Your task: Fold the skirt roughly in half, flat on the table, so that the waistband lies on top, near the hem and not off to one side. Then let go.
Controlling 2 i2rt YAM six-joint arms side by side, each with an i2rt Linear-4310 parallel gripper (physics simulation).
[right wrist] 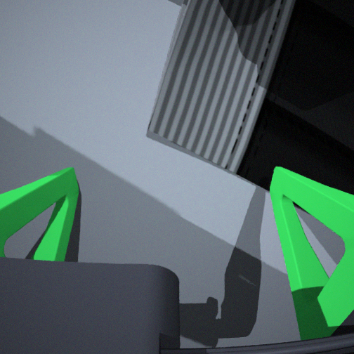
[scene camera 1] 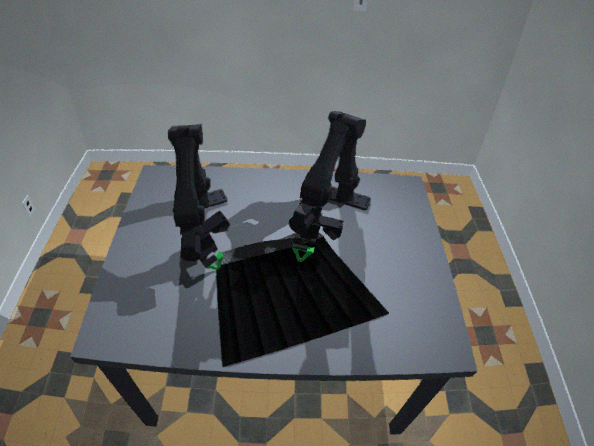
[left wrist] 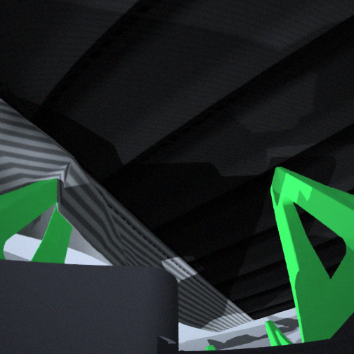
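The black pleated skirt [scene camera 1: 295, 300] [left wrist: 200, 100] [right wrist: 310, 125] lies spread out unfolded, its wide hem toward the table's front edge. Its grey ribbed waistband [scene camera 1: 250, 251] [left wrist: 30, 145] [right wrist: 215, 85] is at the narrow far end, toward the arm bases. My left gripper [scene camera 1: 303, 251] [left wrist: 174, 178] is open and empty, low over the waistband end's right part; the band is creased beside one fingertip in the left wrist view. My right gripper [scene camera 1: 215, 261] [right wrist: 173, 178] is open and empty beside the waistband's left corner. Part of the band is hidden behind the left gripper in scene camera 1.
The grey table [scene camera 1: 410, 260] [right wrist: 75, 75] extends around the skirt, and its front edge lies a short way beyond the hem's lower left corner. Both arms stand at the back of the table and cast dark shadows over it and the skirt.
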